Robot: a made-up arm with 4 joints. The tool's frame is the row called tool.
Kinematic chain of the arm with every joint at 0, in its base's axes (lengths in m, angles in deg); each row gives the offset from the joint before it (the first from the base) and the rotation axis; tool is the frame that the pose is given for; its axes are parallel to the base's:
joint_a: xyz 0 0 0.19 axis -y
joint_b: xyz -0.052 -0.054 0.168 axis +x
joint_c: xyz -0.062 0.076 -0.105 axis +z
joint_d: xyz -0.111 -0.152 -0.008 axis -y
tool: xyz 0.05 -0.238 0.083
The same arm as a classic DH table. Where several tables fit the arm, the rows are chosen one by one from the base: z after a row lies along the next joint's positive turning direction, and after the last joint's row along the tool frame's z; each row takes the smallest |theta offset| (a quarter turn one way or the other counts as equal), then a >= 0, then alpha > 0; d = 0 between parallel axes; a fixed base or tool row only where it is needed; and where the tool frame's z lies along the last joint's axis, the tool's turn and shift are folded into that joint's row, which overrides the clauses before.
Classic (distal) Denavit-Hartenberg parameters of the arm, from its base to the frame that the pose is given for. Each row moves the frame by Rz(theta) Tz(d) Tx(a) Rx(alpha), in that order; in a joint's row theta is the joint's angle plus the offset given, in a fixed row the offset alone. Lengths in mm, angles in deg.
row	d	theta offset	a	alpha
base (fixed)	190	0	0	90
joint_a	54	90	168	90
joint_b	-114	-90	76	-90
joint_c	-113	90	111	-90
joint_d	390	0	-50	90
tool (fixed)	83	180	0	0

